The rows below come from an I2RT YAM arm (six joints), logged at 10 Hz.
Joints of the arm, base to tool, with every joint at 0 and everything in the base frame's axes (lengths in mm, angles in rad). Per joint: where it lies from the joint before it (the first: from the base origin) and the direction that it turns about. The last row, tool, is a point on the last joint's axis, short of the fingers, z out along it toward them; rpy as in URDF.
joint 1: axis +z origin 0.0 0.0 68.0
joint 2: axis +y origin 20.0 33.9 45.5
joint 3: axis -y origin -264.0 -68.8 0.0
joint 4: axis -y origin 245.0 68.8 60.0
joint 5: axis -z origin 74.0 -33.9 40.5
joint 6: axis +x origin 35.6 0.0 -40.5
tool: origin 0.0 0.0 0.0 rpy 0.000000 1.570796 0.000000
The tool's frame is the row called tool.
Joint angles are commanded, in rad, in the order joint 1, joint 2, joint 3, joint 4, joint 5, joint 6. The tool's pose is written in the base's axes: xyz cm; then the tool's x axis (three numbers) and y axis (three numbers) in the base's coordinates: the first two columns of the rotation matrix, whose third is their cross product. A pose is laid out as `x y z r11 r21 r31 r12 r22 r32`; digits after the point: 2 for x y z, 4 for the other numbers.
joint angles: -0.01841, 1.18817, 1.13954, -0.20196, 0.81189, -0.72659
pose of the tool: 26.40 -3.07 38.20 -0.6606 -0.4451 -0.6046 0.3701 0.5076 -0.7781
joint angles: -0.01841, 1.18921, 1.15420, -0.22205, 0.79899, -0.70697
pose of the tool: 26.37 -3.04 38.48 -0.6517 -0.4411 -0.6170 0.3716 0.5235 -0.7667
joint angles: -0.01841, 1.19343, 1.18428, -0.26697, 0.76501, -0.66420
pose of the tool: 26.37 -2.95 38.95 -0.6335 -0.4331 -0.6412 0.3670 0.5614 -0.7417
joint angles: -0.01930, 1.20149, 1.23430, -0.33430, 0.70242, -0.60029
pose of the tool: 26.37 -2.81 39.77 -0.6017 -0.4196 -0.6796 0.3534 0.6231 -0.6977
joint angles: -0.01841, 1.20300, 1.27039, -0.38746, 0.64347, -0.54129
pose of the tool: 26.23 -2.62 40.40 -0.5706 -0.4018 -0.7163 0.3385 0.6795 -0.6509
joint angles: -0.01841, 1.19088, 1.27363, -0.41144, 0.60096, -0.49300
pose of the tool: 25.87 -2.49 40.54 -0.5447 -0.3804 -0.7474 0.3320 0.7206 -0.6087
